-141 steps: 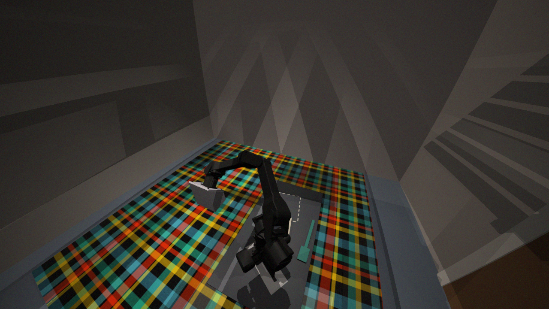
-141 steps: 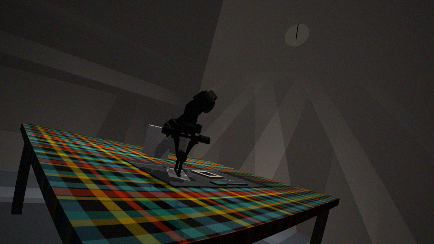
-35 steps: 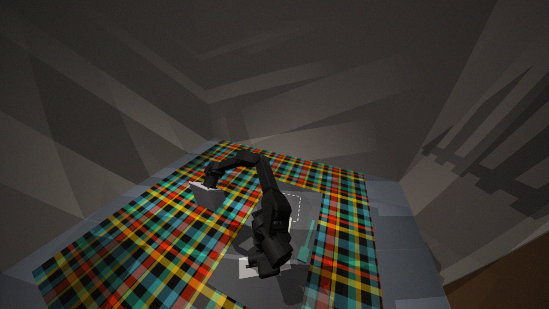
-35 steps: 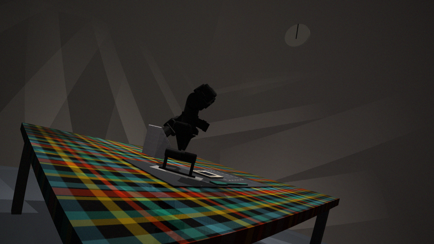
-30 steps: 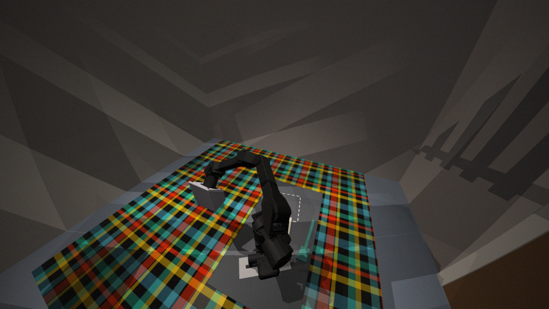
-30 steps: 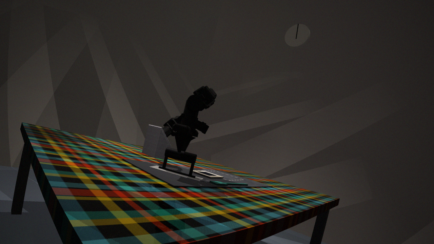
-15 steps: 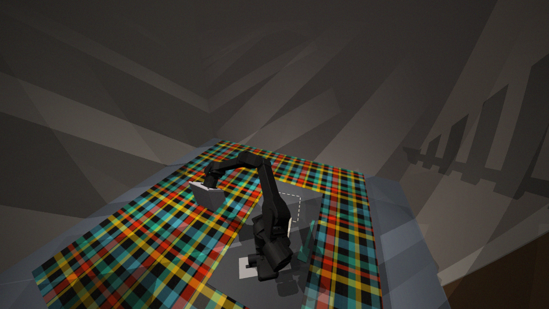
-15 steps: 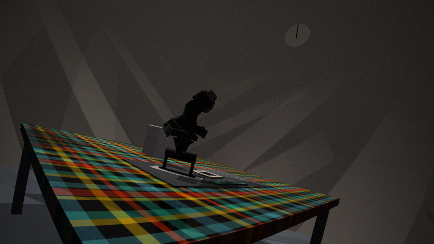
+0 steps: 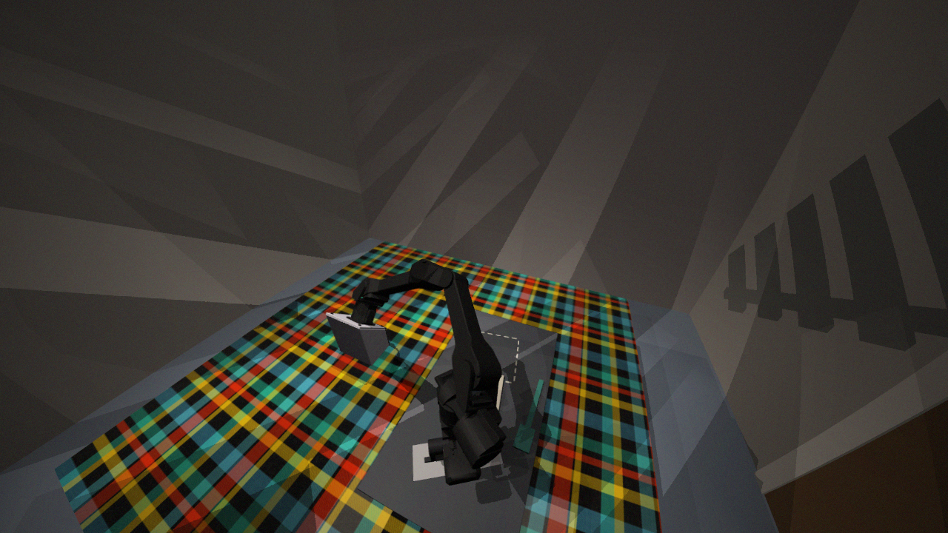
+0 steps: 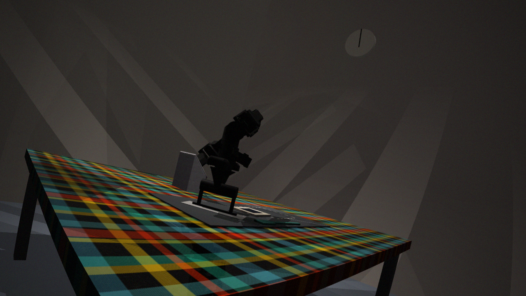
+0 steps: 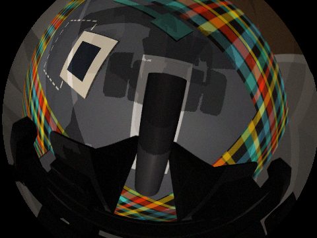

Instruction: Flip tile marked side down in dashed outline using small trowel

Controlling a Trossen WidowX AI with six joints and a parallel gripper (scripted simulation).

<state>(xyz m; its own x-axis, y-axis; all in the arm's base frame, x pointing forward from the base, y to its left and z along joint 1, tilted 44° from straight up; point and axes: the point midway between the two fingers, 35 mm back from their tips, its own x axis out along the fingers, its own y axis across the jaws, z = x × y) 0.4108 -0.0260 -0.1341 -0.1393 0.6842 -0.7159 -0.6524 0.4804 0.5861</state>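
Right now my gripper tip is 30 mm past the tile, 180 mm to the right of it and 60 mm above it. From my gripper tip the other things lie so: trowel: 120 mm ahead, 170 mm to the left, 60 mm below.
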